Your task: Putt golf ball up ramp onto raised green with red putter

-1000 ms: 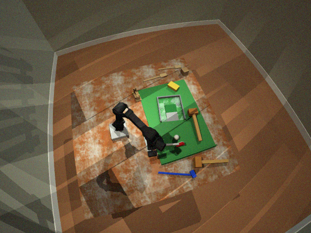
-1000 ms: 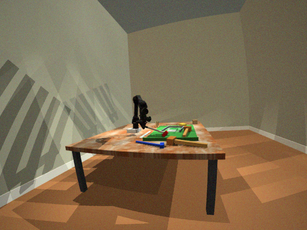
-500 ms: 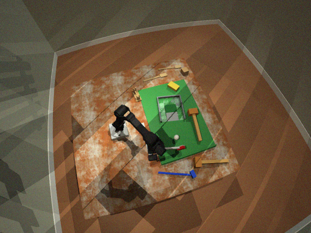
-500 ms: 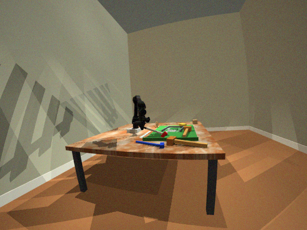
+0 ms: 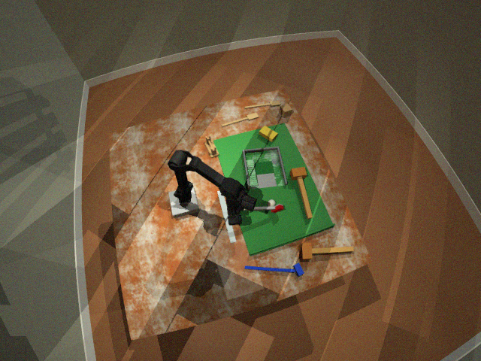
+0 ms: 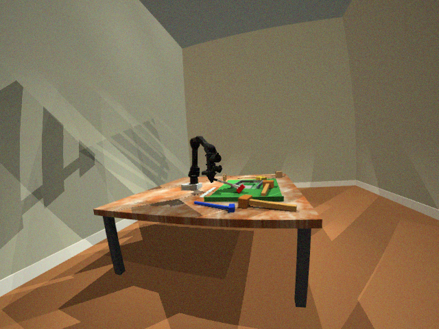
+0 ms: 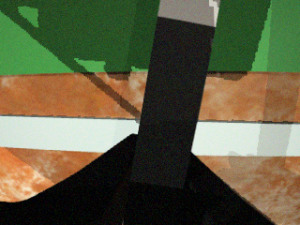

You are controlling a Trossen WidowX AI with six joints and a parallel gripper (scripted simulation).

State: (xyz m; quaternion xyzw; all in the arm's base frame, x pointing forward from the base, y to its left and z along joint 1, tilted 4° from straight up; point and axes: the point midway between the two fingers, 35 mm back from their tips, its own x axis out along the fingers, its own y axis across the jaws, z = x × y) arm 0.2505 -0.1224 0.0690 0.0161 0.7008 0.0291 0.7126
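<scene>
The white strip lies 4 cm behind my gripper tip and 7 cm below it. Round my gripper tip: green mat: 22 cm ahead, 18 cm to the left, 7 cm below; white golf ball: 21 cm ahead, 6 cm to the left, 5 cm below; red putter: 12 cm ahead, 1 cm to the left.
</scene>
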